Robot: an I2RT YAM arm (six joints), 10 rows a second.
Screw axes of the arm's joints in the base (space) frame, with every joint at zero. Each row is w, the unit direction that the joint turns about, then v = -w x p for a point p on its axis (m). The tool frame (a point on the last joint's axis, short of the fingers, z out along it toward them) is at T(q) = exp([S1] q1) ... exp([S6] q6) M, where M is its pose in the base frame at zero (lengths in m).
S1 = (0, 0, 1, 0, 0, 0)
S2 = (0, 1, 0, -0.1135, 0, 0.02)
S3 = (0, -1, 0, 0.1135, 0, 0.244)
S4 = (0, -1, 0, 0.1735, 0, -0.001)
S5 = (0, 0, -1, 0, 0.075, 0)
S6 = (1, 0, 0, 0, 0.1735, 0)
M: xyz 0.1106 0 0.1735 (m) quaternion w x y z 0.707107 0 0.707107 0
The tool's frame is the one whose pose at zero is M.
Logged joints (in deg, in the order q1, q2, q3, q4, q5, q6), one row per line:
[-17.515 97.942 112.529 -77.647 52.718 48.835]
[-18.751 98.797 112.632 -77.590 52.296 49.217]
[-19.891 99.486 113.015 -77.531 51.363 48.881]
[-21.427 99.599 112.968 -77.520 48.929 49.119]
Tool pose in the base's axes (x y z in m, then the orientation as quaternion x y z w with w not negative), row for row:
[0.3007 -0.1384 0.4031 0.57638 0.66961 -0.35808 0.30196]
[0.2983 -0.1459 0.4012 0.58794 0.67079 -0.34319 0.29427]
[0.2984 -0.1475 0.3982 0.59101 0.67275 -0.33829 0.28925]
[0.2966 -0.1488 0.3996 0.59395 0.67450 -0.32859 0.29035]
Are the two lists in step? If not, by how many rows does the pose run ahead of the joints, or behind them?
The pose runs 2 rows ahead of the joints: the pose in row i belongs to the joints in row i + 2.
